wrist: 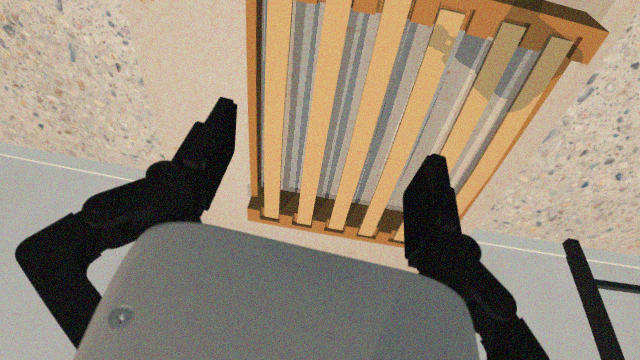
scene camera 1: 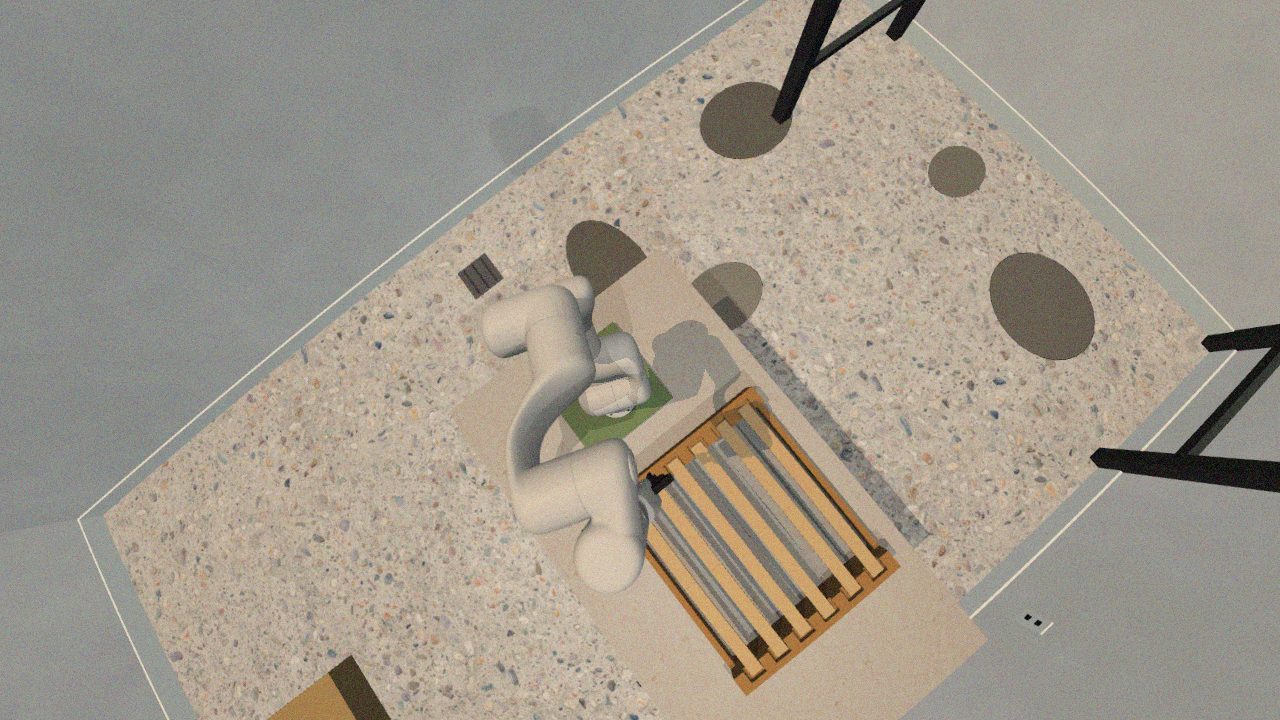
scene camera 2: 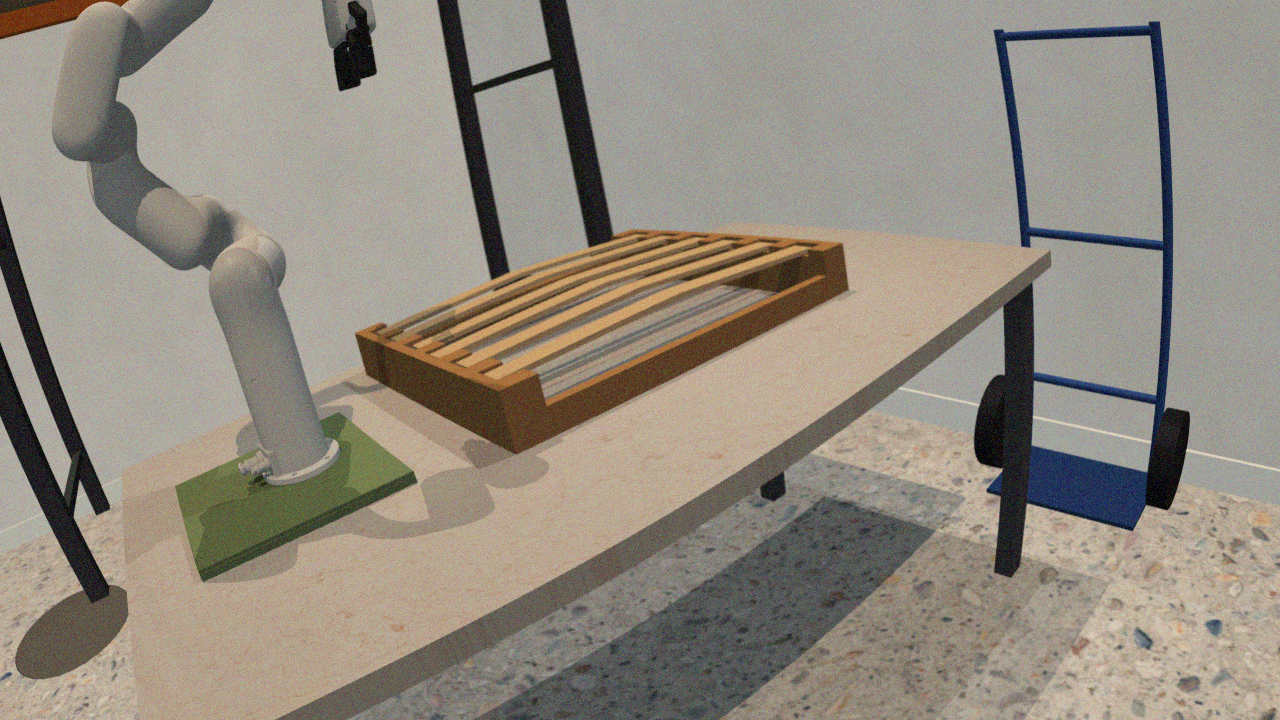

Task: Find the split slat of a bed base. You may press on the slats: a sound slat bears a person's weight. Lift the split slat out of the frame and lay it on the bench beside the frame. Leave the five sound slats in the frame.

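Observation:
The bed base frame (scene camera 1: 750,685) (scene camera 2: 680,351) (wrist: 254,100) is orange-brown wood and lies on the pale bench (scene camera 1: 930,635) (scene camera 2: 760,394) (wrist: 185,65). Several light wooden slats run side by side across it, such as the outer slat (scene camera 1: 702,604) (wrist: 275,110); all look seated in their notches. I see no crack, so I cannot tell which slat is split. Shadow falls on some slat ends. My gripper (scene camera 1: 659,481) (scene camera 2: 356,76) (wrist: 327,149) is open and empty, high above the frame's end nearest the arm base. The arm hides part of the frame's near corner in the first scene view.
The arm stands on a green plate (scene camera 1: 648,402) (scene camera 2: 358,465) on the bench, beside the frame. Black stands (scene camera 1: 805,53) (scene camera 2: 577,116) rise from the floor around the bench. A blue hand truck (scene camera 2: 1166,179) stands beyond the bench's far end. A brown box (scene camera 1: 322,698) is on the floor.

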